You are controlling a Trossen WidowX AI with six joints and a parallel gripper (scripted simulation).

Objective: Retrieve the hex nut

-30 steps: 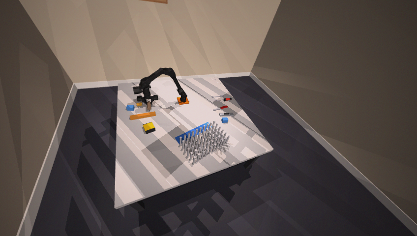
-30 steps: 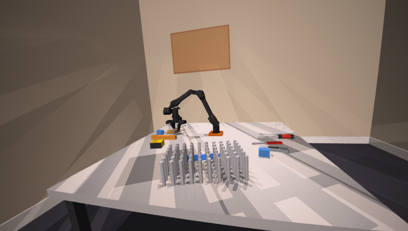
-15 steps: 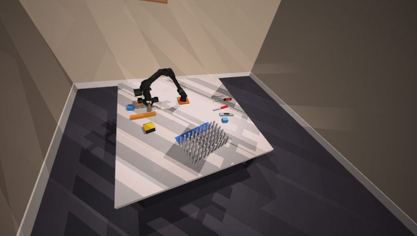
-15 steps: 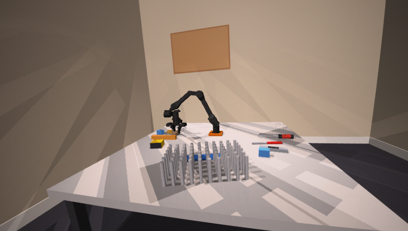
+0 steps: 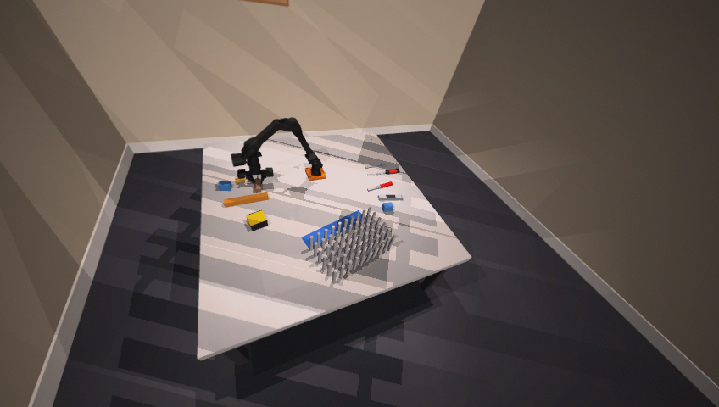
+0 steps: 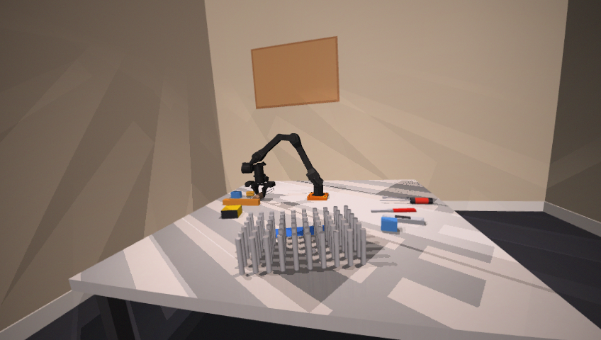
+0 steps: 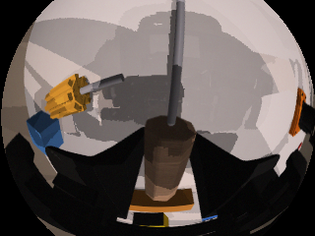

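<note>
My gripper tip is now 8 cm past the wooden-handled tool, 1 cm to the left of it and 1 cm below it. Round my gripper tip: orange bar: 14 cm ahead, 5 cm to the right, 1 cm above; then black block: 29 cm ahead, 2 cm to the left, 2 cm above; then short orange-handled tool: 9 cm to the right, 3 cm behind, 1 cm above.
</note>
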